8 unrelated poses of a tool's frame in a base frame.
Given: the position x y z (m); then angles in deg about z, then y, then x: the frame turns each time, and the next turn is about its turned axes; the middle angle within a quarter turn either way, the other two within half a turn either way.
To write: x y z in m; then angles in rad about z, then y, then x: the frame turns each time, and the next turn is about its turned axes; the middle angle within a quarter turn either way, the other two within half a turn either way. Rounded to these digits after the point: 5 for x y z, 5 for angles.
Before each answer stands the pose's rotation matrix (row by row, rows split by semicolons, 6 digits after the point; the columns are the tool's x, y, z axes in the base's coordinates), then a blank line. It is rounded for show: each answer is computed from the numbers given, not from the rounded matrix.
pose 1, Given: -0.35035, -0.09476, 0.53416, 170.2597, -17.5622, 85.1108
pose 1, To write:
-0.939647 0.281890 0.193913; 0.161297 -0.134864 0.977648; 0.301741 0.949921 0.081257

-0.35035, -0.09476, 0.53416, 2.97159, -0.30652, 1.48546
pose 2, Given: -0.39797, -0.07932, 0.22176, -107.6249, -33.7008, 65.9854
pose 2, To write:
-0.251900 0.541326 -0.802193; -0.792894 0.359814 0.491785; 0.554856 0.759935 0.338577

-0.39797, -0.07932, 0.22176, -1.87841, -0.58819, 1.15166
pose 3, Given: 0.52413, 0.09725, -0.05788, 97.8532, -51.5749, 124.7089
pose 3, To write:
-0.084918 0.652062 0.753395; 0.615662 -0.560175 0.554224; 0.783421 0.510900 -0.353881

0.52413, 0.09725, -0.05788, 1.70786, -0.90015, 2.17658
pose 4, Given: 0.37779, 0.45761, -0.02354, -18.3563, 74.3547, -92.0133
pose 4, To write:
0.255959 -0.924451 0.282622; -0.084929 0.269726 0.959184; -0.962950 -0.269515 -0.009474

0.37779, 0.45761, -0.02354, -0.32038, 1.29773, -1.60594
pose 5, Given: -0.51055, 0.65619, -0.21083, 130.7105, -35.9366, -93.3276
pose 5, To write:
-0.528095 -0.338147 -0.778956; 0.613740 0.481980 -0.625315; 0.586890 -0.808302 -0.046997

-0.51055, 0.65619, -0.21083, 2.28133, -0.62721, -1.62887
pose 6, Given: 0.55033, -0.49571, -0.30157, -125.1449, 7.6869, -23.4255
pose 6, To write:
-0.570473 0.780913 0.254429; -0.810351 -0.484717 -0.329212; -0.133760 -0.393984 0.909332

0.55033, -0.49571, -0.30157, -2.18419, 0.13416, -0.40885
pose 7, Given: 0.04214, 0.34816, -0.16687, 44.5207, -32.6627, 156.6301
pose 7, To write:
0.600245 0.491009 0.631360; 0.590286 -0.804609 0.064549; 0.539692 0.333938 -0.772799

0.04214, 0.34816, -0.16687, 0.77703, -0.57007, 2.73371
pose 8, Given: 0.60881, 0.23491, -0.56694, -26.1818, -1.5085, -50.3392
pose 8, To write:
0.897088 0.299792 0.324590; -0.441068 0.563815 0.698263; 0.026325 -0.769570 0.638020

0.60881, 0.23491, -0.56694, -0.45696, -0.02633, -0.87858
